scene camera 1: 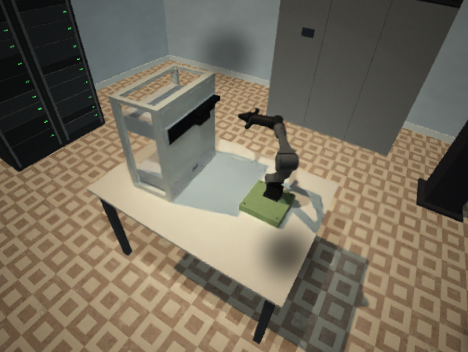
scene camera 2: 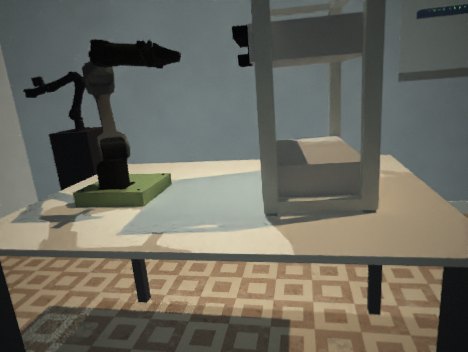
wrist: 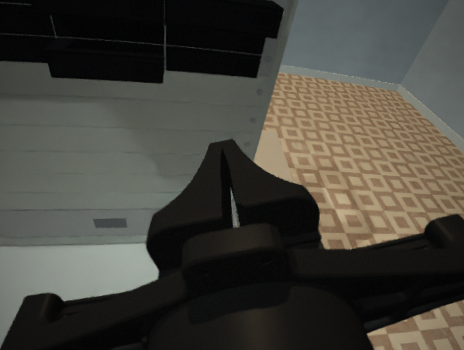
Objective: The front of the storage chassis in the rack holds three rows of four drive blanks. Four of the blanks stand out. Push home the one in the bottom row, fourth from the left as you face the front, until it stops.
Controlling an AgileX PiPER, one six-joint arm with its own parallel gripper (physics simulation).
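There is a pale rack (scene camera 2: 319, 166) (scene camera 1: 181, 119) (wrist: 114, 114), which I can see from scene camera 2, from scene camera 1 and from the wrist view. My own gripper (scene camera 2: 179, 56) (wrist: 224, 156) is visible to me too, in scene camera 2 and in the wrist view.
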